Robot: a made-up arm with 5 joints. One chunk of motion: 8 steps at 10 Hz.
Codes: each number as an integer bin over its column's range. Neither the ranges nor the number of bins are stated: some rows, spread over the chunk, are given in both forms.
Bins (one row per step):
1: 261 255 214 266 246 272
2: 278 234 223 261 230 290
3: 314 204 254 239 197 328
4: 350 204 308 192 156 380
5: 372 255 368 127 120 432
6: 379 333 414 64 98 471
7: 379 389 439 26 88 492
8: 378 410 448 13 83 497
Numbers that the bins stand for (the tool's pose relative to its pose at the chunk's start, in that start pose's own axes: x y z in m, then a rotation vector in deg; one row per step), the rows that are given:
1: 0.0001 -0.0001 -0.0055 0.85 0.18 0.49
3: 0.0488 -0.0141 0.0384 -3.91 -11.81 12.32
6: 0.1086 0.0212 0.2137 -34.73 -36.03 42.55
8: 0.1077 0.0423 0.2510 -43.71 -39.70 48.04
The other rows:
2: 0.0157 -0.0059 0.0044 -0.03 -3.74 4.29
4: 0.0819 -0.0141 0.0975 -12.18 -21.84 23.31
5: 0.1022 -0.0001 0.1633 -23.63 -30.65 34.30
7: 0.1086 0.0366 0.2411 -41.42 -38.47 46.98

